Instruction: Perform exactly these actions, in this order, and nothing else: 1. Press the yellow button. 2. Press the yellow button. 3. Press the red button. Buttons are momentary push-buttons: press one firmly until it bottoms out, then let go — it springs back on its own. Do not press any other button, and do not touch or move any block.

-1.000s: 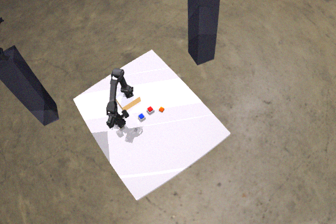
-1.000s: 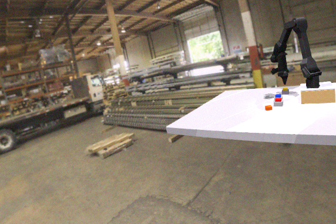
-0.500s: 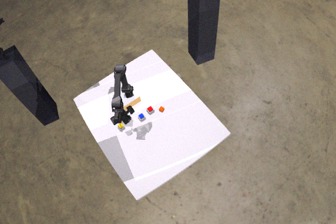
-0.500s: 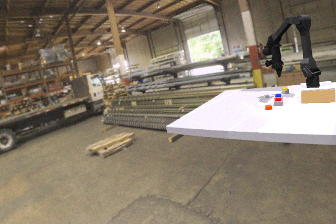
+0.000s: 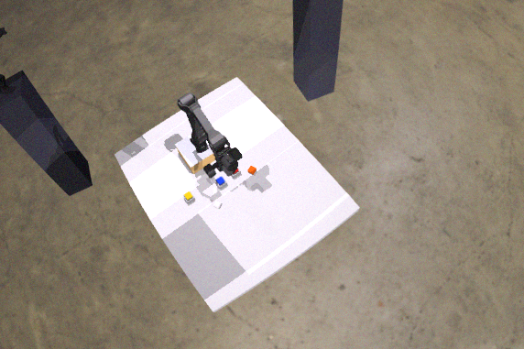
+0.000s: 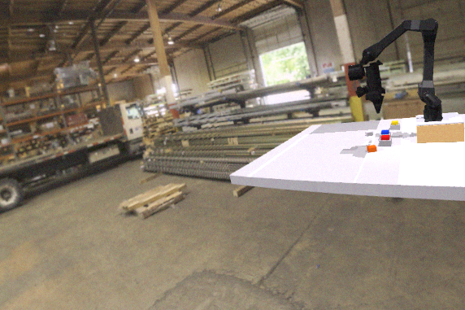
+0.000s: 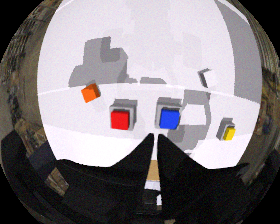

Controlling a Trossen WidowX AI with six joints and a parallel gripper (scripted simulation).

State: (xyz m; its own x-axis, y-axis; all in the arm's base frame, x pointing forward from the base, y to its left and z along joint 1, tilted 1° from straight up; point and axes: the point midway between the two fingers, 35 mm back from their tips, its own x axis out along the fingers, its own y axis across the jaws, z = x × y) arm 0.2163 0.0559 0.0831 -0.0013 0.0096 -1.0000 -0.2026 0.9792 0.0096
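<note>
Right now the red button is 9 cm below my gripper tip, 5 cm to the left of it and 4 cm behind it. The rest, counted from my gripper tip: yellow button: 22 cm to the right, 9 cm below; orange block: 14 cm to the left, 12 cm below, 1 cm behind; blue button: 9 cm below, 4 cm to the right, 1 cm behind.
</note>
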